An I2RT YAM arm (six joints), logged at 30 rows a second.
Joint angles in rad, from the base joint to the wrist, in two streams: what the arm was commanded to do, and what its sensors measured. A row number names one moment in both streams.
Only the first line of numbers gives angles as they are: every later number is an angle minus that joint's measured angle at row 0.
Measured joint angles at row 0: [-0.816, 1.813, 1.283, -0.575, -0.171, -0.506]
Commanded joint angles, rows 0 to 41: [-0.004, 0.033, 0.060, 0.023, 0.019, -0.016]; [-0.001, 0.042, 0.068, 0.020, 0.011, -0.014]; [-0.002, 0.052, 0.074, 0.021, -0.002, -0.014]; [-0.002, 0.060, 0.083, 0.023, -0.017, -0.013]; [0.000, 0.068, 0.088, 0.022, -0.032, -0.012]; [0.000, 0.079, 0.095, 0.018, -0.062, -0.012]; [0.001, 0.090, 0.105, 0.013, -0.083, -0.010]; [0.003, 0.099, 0.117, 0.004, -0.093, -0.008]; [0.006, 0.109, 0.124, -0.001, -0.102, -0.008]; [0.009, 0.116, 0.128, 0.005, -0.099, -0.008]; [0.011, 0.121, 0.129, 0.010, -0.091, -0.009]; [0.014, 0.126, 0.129, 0.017, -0.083, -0.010]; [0.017, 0.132, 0.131, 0.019, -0.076, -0.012]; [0.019, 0.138, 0.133, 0.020, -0.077, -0.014]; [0.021, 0.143, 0.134, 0.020, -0.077, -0.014]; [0.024, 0.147, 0.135, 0.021, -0.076, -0.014]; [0.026, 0.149, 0.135, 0.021, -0.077, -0.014]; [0.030, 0.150, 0.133, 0.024, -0.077, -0.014]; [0.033, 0.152, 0.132, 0.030, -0.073, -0.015]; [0.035, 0.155, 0.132, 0.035, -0.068, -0.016]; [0.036, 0.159, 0.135, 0.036, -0.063, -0.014]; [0.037, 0.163, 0.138, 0.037, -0.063, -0.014]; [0.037, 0.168, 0.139, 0.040, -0.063, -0.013]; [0.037, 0.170, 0.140, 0.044, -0.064, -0.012]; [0.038, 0.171, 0.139, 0.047, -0.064, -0.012]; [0.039, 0.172, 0.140, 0.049, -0.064, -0.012]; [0.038, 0.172, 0.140, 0.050, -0.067, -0.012]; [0.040, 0.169, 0.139, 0.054, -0.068, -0.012]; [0.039, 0.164, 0.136, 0.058, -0.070, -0.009]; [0.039, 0.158, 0.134, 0.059, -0.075, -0.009]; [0.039, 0.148, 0.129, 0.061, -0.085, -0.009]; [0.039, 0.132, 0.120, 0.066, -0.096, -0.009]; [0.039, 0.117, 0.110, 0.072, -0.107, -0.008]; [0.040, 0.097, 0.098, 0.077, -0.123, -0.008]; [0.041, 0.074, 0.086, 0.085, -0.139, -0.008]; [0.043, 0.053, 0.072, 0.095, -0.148, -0.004]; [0.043, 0.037, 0.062, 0.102, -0.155, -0.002]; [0.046, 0.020, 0.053, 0.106, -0.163, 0.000]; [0.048, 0.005, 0.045, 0.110, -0.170, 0.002]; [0.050, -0.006, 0.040, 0.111, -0.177, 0.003]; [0.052, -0.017, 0.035, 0.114, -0.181, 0.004]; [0.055, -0.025, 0.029, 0.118, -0.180, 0.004]
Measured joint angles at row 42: [0.041, 0.042, 0.038, 0.095, -0.131, -0.009]
